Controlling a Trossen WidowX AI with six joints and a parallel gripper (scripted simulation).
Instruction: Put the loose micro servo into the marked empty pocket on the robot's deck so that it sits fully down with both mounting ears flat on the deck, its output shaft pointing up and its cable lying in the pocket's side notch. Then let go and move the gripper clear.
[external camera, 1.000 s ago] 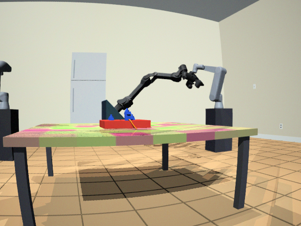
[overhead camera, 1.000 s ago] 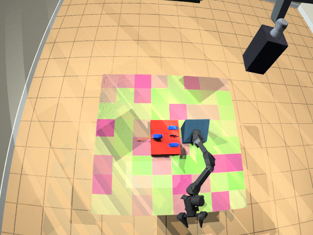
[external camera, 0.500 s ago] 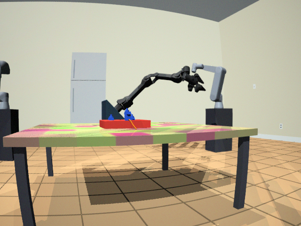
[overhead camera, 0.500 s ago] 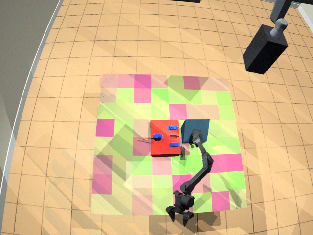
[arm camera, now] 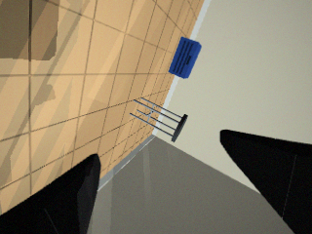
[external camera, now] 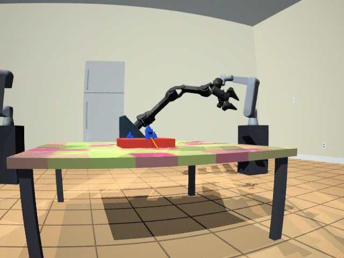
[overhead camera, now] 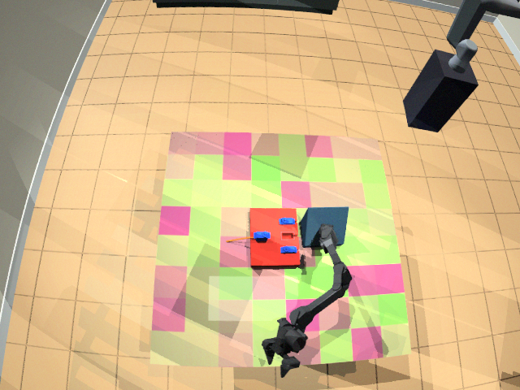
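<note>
Now: the red deck 630 mm to the right of my gripper tip, 240 mm below it and 70 mm ahead of it.
</note>
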